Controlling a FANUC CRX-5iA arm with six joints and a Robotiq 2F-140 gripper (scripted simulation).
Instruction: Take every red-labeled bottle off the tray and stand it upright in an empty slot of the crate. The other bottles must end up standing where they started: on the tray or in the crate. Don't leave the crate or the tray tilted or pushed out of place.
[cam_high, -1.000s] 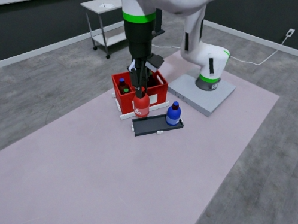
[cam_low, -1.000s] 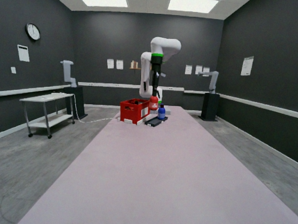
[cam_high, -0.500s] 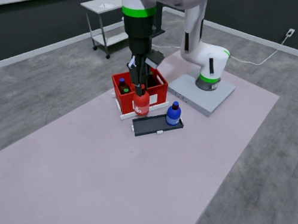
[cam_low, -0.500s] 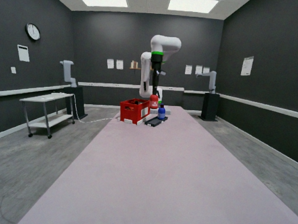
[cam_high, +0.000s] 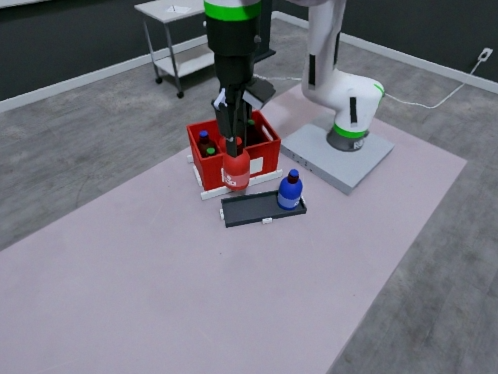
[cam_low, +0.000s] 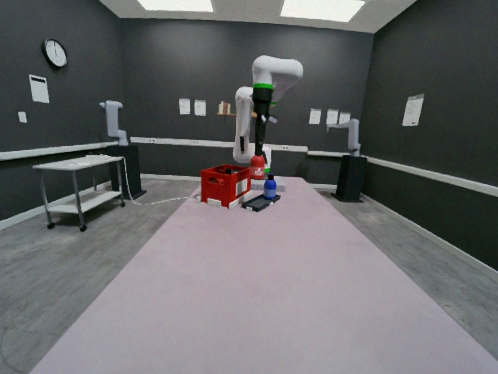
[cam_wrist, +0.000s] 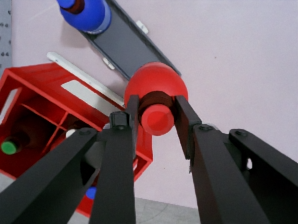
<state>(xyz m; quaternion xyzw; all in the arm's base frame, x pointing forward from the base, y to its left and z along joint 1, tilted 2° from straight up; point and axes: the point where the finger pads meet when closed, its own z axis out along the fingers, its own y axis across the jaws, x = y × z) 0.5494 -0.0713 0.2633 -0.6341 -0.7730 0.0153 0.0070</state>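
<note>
Right now the red bottle is 8 cm below my hand. From my hand the other things lie so: blue bottle: 23 cm below, 15 cm behind, 10 cm to the left; then red crate: 23 cm below, 16 cm to the right, 13 cm behind; then dark tray: 30 cm below, 7 cm behind, 5 cm to the left.
</note>
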